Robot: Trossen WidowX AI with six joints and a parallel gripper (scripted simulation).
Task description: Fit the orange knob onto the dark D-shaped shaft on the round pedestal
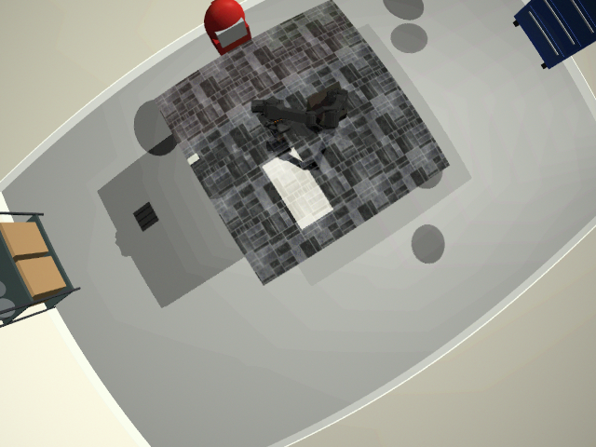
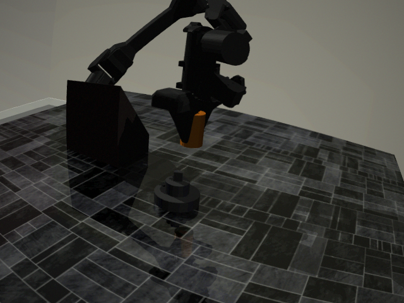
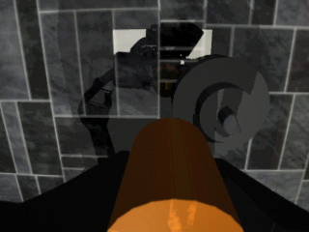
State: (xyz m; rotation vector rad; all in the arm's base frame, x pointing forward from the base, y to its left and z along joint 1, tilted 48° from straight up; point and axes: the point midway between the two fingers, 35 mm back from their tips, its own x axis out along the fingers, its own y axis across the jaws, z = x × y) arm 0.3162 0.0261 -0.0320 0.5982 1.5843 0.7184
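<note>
My gripper tip is 80 mm above the round pedestal, 40 mm to the left of it and 10 mm short of it. From my gripper tip the other things lie so: orange knob (20 mm above).
</note>
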